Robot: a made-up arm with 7 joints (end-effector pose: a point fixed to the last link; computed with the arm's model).
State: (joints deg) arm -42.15 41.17 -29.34 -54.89 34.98 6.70 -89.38
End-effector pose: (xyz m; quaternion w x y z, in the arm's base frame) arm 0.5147 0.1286 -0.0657 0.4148 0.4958 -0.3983 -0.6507
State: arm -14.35 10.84 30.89 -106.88 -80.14 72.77 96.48
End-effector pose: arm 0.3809 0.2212 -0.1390 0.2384 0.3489 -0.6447 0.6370
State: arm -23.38 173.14 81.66 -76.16 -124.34 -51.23 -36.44
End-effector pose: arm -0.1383 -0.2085 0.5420 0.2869 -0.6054 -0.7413 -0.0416
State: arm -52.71 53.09 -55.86 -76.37 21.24 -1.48 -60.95
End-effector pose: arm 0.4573 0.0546 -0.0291 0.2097 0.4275 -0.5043 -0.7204
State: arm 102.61 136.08 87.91 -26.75 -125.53 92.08 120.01
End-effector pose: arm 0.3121 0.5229 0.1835 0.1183 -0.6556 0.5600 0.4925
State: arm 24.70 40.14 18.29 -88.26 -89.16 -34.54 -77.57
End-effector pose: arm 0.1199 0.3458 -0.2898 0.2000 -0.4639 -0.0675 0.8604
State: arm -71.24 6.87 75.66 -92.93 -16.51 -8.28 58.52
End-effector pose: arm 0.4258 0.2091 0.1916 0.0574 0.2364 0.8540 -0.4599
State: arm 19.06 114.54 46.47 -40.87 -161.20 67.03 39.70
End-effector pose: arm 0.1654 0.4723 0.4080 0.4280 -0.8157 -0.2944 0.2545
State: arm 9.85 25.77 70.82 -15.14 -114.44 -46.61 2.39
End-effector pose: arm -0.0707 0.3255 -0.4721 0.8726 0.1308 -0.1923 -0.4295
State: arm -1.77 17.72 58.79 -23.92 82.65 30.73 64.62
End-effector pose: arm 0.1283 0.3426 -0.4342 0.1093 0.3357 0.0819 -0.9320
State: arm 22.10 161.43 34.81 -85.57 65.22 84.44 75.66
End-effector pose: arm 0.3851 0.0100 0.2816 0.6634 0.4452 -0.5417 0.2613
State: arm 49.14 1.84 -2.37 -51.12 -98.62 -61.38 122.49
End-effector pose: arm -0.3207 0.0129 -0.4690 0.8505 -0.4521 0.0860 0.2546
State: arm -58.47 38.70 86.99 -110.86 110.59 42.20 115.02
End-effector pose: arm 0.0615 0.3466 0.1790 0.0371 0.9912 0.0796 0.0995
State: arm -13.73 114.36 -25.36 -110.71 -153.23 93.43 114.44
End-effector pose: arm 0.3218 0.2520 0.2055 0.3428 -0.2117 0.7228 0.5615
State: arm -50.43 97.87 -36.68 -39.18 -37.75 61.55 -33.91
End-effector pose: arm 0.2674 0.5336 0.2429 0.4179 0.8123 0.4004 -0.0717
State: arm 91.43 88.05 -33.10 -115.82 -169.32 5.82 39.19
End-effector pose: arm -0.2385 0.2806 -0.1480 0.0441 0.1143 0.1943 0.9733
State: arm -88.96 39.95 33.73 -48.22 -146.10 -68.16 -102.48
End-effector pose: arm 0.4665 0.2254 0.3190 0.4853 -0.6195 -0.3295 0.5217
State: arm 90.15 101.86 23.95 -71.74 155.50 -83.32 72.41
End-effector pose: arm 0.0793 0.5267 -0.0159 0.0761 -0.0473 -0.8995 0.4276
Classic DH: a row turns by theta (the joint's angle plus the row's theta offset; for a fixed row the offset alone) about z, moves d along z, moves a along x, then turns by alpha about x. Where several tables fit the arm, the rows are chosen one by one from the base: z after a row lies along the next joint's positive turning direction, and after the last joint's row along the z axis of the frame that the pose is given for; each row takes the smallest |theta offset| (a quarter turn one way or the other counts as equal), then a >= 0, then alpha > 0; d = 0 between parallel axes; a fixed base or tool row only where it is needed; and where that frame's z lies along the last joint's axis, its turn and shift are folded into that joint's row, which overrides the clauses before.
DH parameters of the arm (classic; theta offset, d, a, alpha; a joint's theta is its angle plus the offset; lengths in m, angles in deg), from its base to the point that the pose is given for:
base (fixed): 0 0.0765 -0.028 -70
joint 1: 90 0.0114 0.0185 90
joint 2: 70 0.042 0.025 -90
joint 3: -90 -0.323 0.015 -90
joint 4: 0 -0.007 -0.025 90
joint 5: 0 -0.279 0.008 -90
joint 6: 0 -0.05 0.026 90
joint 7: -45 0 -0.0255 0
tool (fixed): 45 -0.015 0 0

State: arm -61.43 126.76 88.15 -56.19 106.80 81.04 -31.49
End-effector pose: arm -0.3541 0.2917 0.4369 0.1147 0.1055 -0.9439 -0.2910
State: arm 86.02 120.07 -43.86 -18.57 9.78 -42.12 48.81
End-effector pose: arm -0.0251 0.6062 0.2091 0.7765 0.3182 0.3934 -0.3756
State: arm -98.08 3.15 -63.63 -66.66 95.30 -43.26 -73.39
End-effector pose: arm 0.3164 -0.3572 0.2060 0.1105 -0.1187 -0.9263 -0.3401
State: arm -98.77 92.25 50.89 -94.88 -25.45 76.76 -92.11
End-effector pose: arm -0.2052 0.2931 0.4639 0.5303 0.7056 -0.3005 0.3614
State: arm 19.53 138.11 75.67 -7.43 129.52 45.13 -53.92
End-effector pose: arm 0.1127 0.4000 0.5520 0.5030 0.1780 -0.8453 0.0295
